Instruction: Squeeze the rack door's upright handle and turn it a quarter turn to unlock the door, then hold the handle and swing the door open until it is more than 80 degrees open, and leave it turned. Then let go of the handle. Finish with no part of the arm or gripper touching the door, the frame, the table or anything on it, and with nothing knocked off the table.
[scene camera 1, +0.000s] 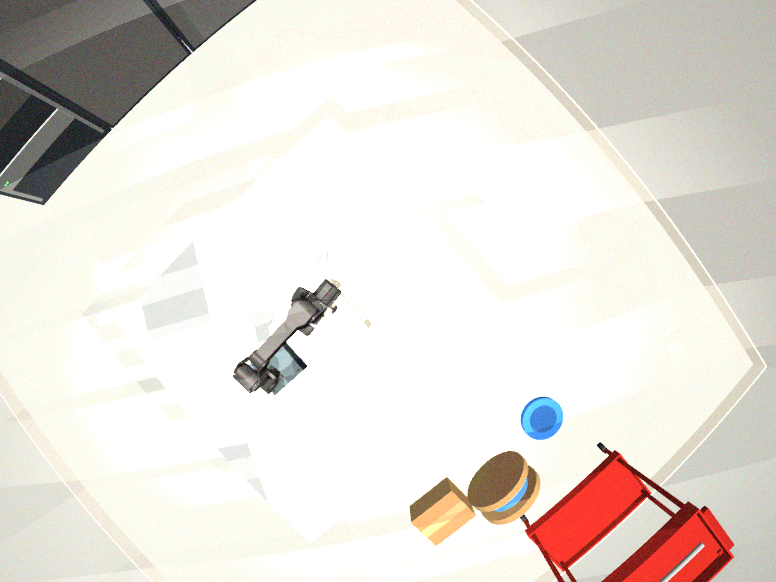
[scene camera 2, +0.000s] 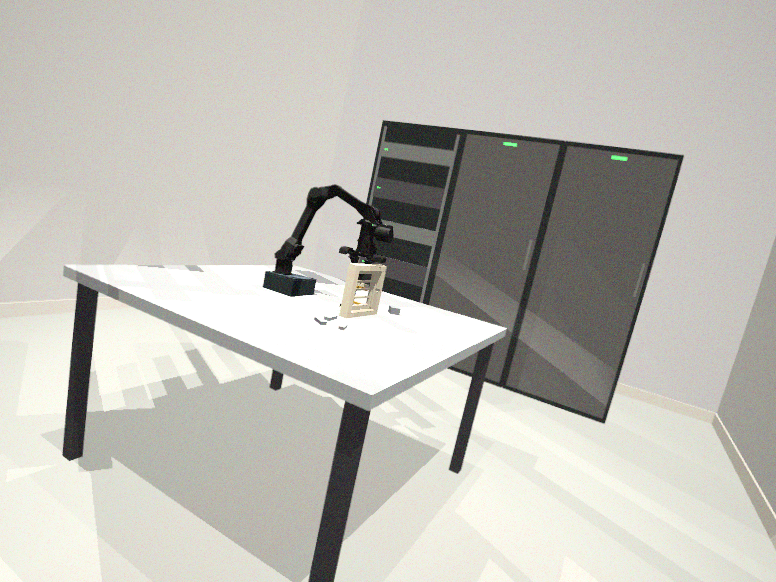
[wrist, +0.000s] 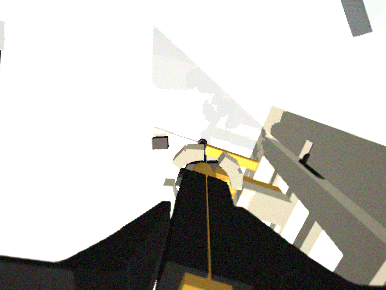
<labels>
same spot on rack: (scene camera 2: 346, 311) = (scene camera 1: 370, 323)
</labels>
